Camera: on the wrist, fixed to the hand. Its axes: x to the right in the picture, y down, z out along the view.
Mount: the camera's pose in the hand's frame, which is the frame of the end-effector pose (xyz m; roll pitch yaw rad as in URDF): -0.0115 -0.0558 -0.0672 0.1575 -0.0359 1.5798
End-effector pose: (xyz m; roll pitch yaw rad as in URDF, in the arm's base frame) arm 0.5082 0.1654 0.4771 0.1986 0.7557 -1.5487
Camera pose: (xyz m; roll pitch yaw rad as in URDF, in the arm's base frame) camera 0.4654 0.2256 0.4290 0.9263 -0.1762 -0.1337
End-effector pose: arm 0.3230 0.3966 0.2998 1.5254 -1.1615 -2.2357
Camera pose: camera 0.3434 0.3179 0.2659 -1.4089 -0.4003 0.8956
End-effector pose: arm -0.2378 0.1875 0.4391 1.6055 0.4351 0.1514
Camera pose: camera -0.2808 0.2508 0.3955 1.8822 -1.1393 -0.0181
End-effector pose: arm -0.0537 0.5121 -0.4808 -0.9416 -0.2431 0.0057
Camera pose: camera -0.0657 0.4249 -0.4782 -0.2144 0.8724 1.2917
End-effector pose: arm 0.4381 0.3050 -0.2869 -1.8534 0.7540 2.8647
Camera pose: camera 0.4119 0.3634 -0.2263 1.9808 0.7764 0.0724
